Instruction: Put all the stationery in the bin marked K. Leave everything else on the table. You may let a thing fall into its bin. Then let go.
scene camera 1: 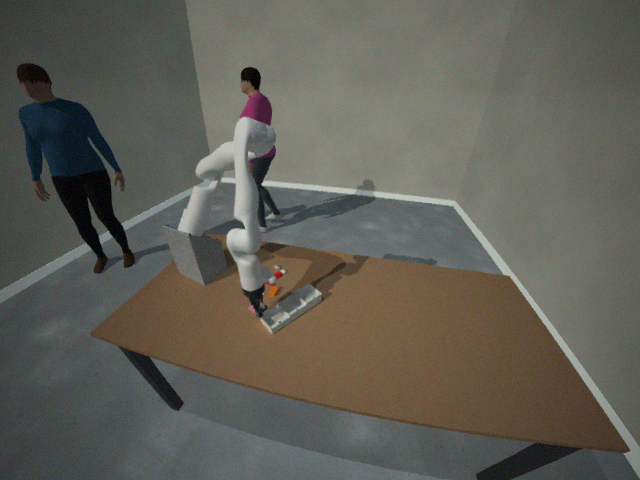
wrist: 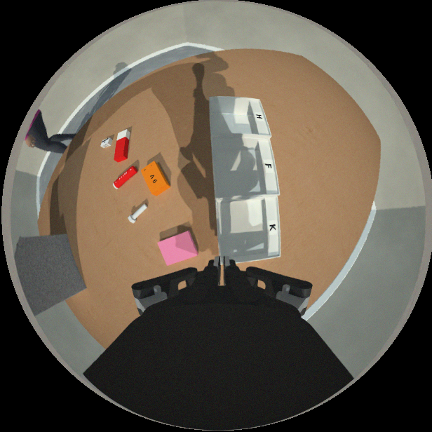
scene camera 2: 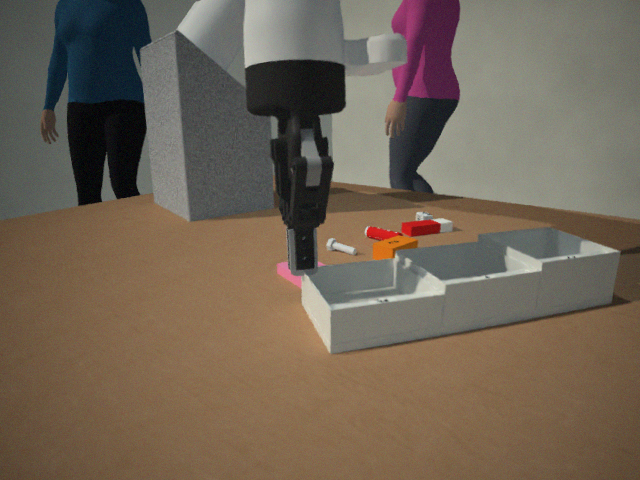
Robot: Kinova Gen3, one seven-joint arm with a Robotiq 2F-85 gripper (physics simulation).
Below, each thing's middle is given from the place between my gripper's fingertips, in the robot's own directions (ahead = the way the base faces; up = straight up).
I see my gripper 6 cm to the right of the flat pink pad point(wrist: 176, 248), 3 cm past it and 2 cm above it. Round my hand: white three-bin tray point(scene camera 2: 505, 277): 11 cm ahead, 7 cm to the left, 1 cm below.
